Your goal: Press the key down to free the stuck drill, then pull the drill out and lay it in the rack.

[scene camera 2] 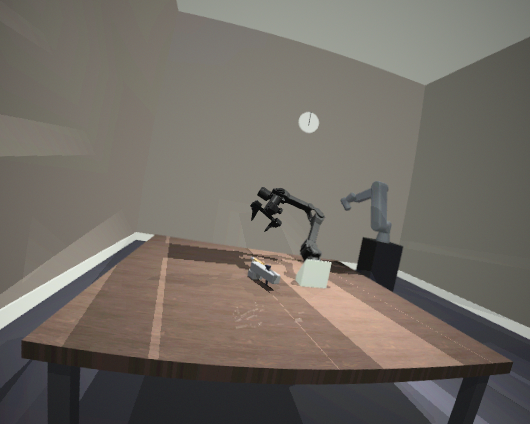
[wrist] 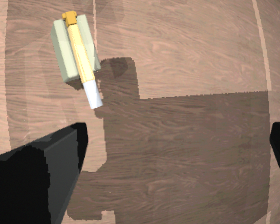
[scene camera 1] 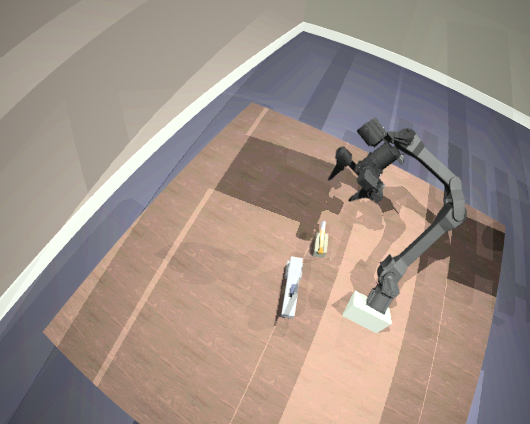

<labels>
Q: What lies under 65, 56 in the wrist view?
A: A rack.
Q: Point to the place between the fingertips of my gripper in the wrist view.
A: At 184, 132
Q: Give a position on a drill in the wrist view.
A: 87, 77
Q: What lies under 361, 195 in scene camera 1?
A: My gripper.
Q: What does my gripper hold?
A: Nothing.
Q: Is my gripper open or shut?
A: Open.
</labels>
